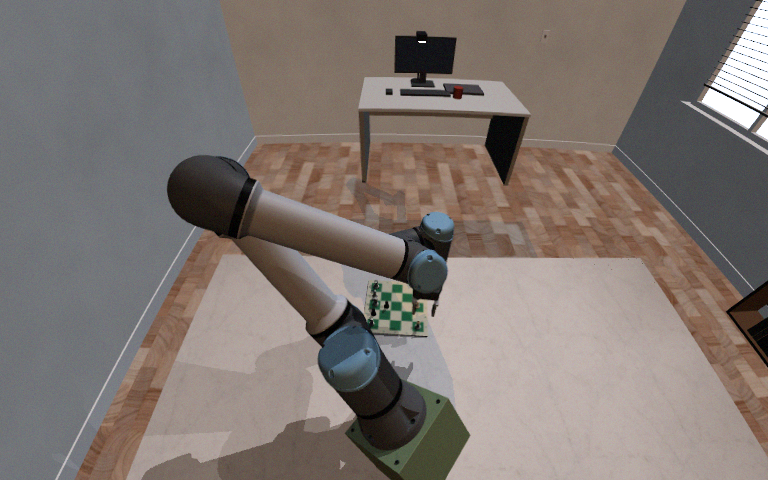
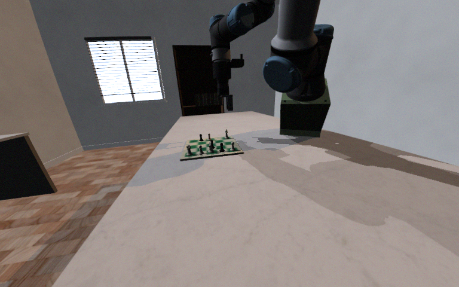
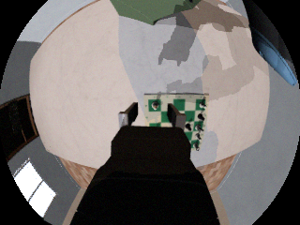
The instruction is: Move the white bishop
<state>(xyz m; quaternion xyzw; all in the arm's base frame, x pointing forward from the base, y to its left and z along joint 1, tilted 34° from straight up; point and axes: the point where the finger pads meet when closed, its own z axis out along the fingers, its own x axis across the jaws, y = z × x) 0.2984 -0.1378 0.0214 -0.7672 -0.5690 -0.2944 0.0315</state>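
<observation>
My gripper is now 20 mm short of the pale piece and 130 mm above it. The rest, counted from my hand: green-and-white chessboard 110 mm ahead, 70 mm to the left, 150 mm below.
</observation>
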